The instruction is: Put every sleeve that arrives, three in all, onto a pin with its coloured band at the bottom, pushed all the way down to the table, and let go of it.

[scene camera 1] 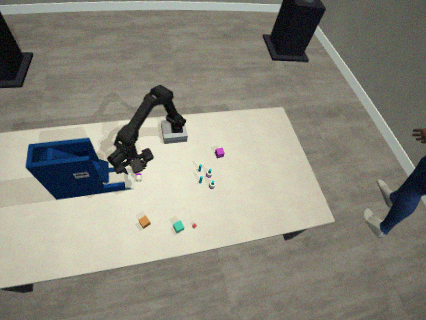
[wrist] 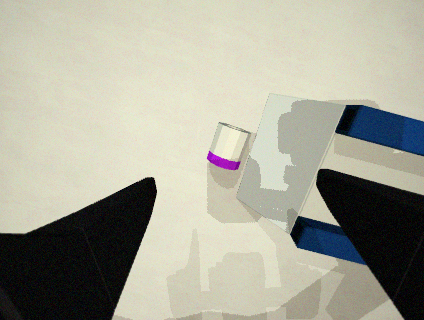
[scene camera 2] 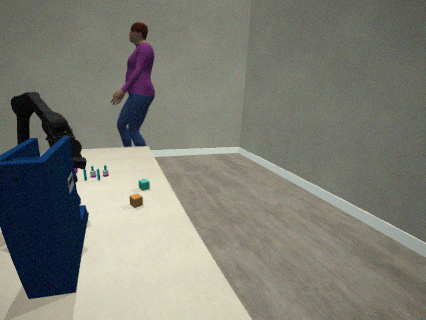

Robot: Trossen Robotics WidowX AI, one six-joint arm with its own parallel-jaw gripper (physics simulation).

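A white sleeve (scene camera 1: pixel 138 177) (wrist: pixel 230 145) with a purple band at one end appears to lie on its side, beside the pale plate (wrist: pixel 272 182) at the blue chute's mouth. My gripper (scene camera 1: pixel 131 166) (wrist: pixel 235 180) is open above it, with nothing between the fingers; the sleeve shows beyond the fingertips in the wrist view. Two teal pins carry sleeves, one sleeve (scene camera 1: pixel 209 174) (scene camera 2: pixel 93 174) and another sleeve (scene camera 1: pixel 212 185) (scene camera 2: pixel 105 173), both with the purple band low. Two pins are bare, one pin (scene camera 1: pixel 200 167) and another pin (scene camera 1: pixel 201 179).
The tall blue chute (scene camera 1: pixel 65 172) (scene camera 2: pixel 45 215) stands left of the gripper, its two arms reaching toward the sleeve. A purple cube (scene camera 1: pixel 220 152) lies behind the pins. An orange cube (scene camera 1: pixel 144 221) (scene camera 2: pixel 136 200), a teal cube (scene camera 1: pixel 178 226) (scene camera 2: pixel 144 184) and a small red cube (scene camera 1: pixel 194 226) lie toward the front.
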